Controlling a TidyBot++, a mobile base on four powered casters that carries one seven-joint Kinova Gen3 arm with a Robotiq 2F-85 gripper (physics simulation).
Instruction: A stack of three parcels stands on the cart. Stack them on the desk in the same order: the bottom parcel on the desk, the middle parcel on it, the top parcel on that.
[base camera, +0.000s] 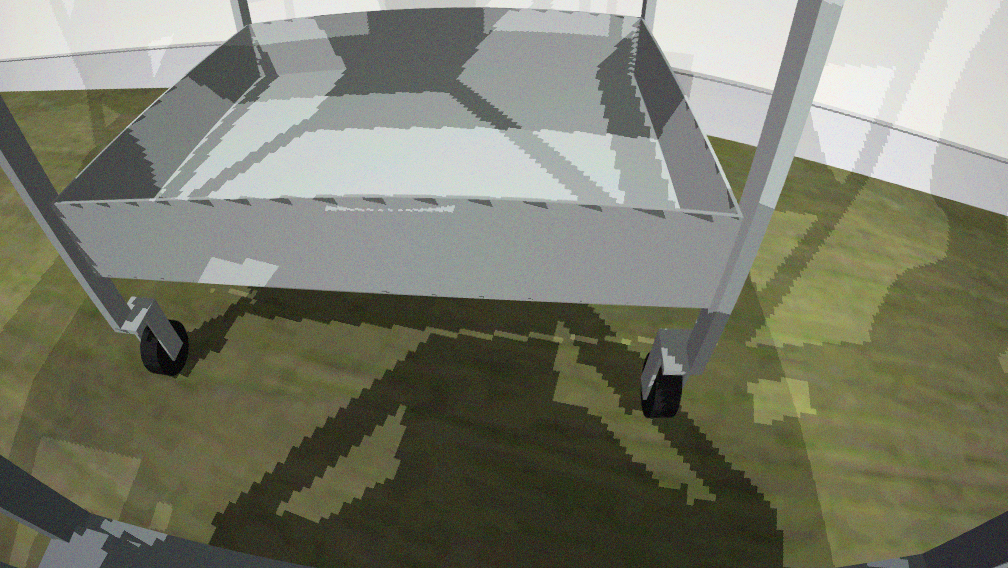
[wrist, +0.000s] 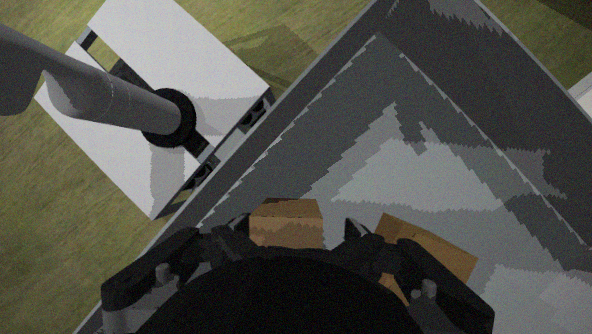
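Where they show: gripper, between the fingertips: (wrist: 297, 225); arm's base, origin of its link: (wrist: 165, 117).
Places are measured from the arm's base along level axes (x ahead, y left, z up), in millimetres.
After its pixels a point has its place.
The cart (base camera: 423, 246) {x 310, y 48, z -228 mm} (wrist: 320, 75) {x 314, y 220, z 307 mm} has grey walled trays; the wrist view looks down into one. A brown parcel (wrist: 286, 232) {x 373, y 120, z 326 mm} shows between the spread fingers in the wrist view, its lower part hidden by the gripper body. A second brown parcel (wrist: 447, 252) {x 472, y 186, z 318 mm} lies at an angle in the tray beyond the right finger, partly covered by it. A small brown patch (wrist: 393, 286) {x 460, y 141, z 318 mm} shows through the right finger's linkage; I cannot tell whether it is a separate parcel. My gripper (wrist: 297, 225) {x 385, y 117, z 286 mm} is open, above the tray, holding nothing. The desk does not show in either view.
The white robot base (wrist: 165, 40) {x -157, y 152, z -14 mm} stands close beside the cart's wall, with the grey arm (wrist: 135, 107) {x 41, y 21, z 128 mm} rising from it. In the base camera, the cart's posts (base camera: 782, 127) {x 300, y -116, z -137 mm} and caster wheels (base camera: 163, 347) {x 317, y 298, z -357 mm} (base camera: 661, 391) {x 306, y -106, z -353 mm} stand ahead. A pale wall (base camera: 881, 56) {x 725, y -482, z -216 mm} is behind the cart.
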